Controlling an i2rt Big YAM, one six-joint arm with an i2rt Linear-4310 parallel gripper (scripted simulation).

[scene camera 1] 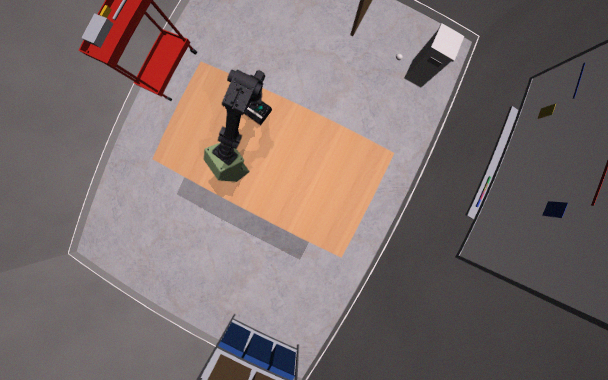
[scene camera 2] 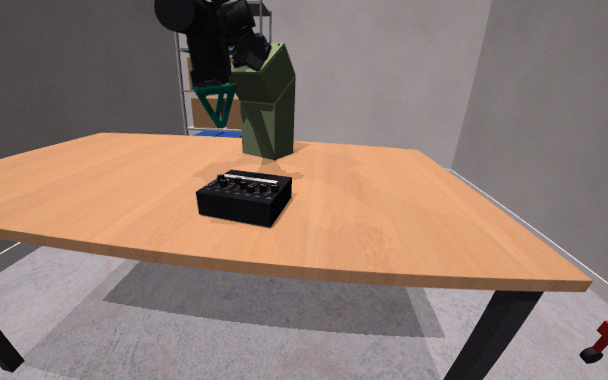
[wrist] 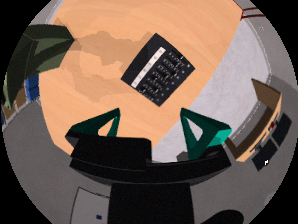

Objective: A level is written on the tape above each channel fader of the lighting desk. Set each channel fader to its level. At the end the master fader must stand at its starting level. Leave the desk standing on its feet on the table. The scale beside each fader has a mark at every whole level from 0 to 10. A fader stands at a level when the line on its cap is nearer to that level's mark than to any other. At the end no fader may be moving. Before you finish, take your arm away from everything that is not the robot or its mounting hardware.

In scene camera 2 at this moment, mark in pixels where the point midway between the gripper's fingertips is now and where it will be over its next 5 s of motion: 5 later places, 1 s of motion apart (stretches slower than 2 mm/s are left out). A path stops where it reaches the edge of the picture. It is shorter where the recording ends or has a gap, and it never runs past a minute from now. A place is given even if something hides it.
The gripper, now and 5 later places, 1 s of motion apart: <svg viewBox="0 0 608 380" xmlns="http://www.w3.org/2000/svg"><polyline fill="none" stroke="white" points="218,123 236,121 243,121 224,112 208,101 217,107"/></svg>
